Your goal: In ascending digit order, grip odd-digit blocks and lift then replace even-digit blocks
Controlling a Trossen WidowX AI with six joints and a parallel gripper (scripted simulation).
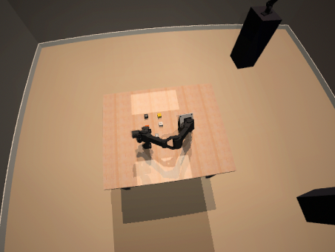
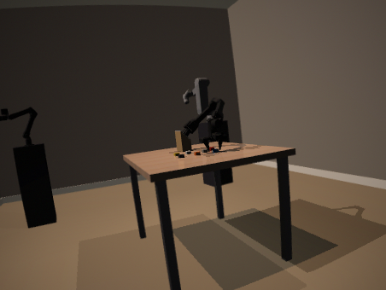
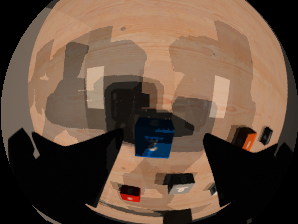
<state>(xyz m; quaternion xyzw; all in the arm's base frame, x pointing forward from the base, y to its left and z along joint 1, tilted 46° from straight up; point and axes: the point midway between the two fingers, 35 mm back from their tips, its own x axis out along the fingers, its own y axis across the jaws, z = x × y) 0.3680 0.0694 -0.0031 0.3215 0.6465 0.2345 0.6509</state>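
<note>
My gripper tip is now 10 mm to the right of the blue block. The rest, counted from my gripper tip: orange block (20 mm behind, 120 mm to the right); then red block (130 mm behind, 60 mm to the left); then grey block (90 mm behind, 30 mm to the right).
</note>
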